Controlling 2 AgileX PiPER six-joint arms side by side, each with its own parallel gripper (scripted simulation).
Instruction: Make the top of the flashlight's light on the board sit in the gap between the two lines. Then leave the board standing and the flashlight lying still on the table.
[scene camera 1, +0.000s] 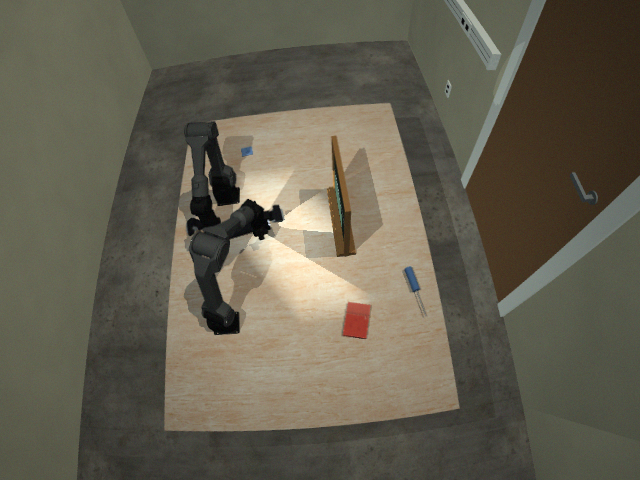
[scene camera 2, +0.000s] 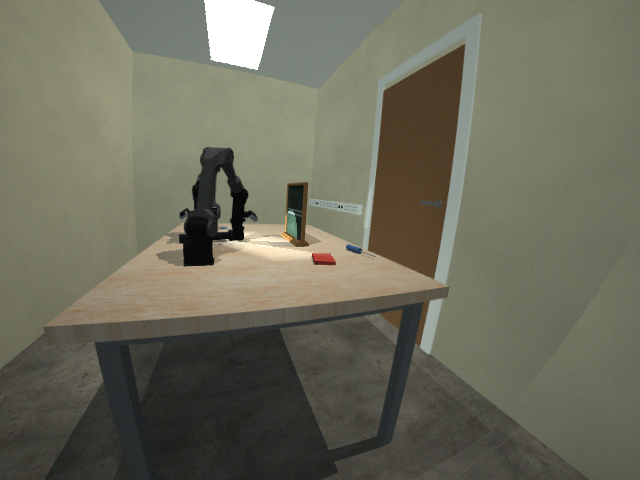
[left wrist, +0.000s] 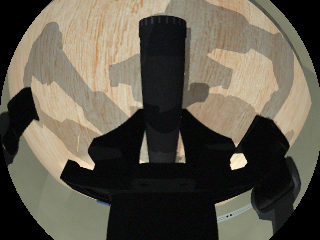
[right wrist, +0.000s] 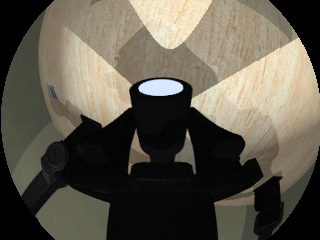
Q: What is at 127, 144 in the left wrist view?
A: My left gripper.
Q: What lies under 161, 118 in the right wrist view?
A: A black flashlight.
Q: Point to a black flashlight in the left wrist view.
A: At 162, 38
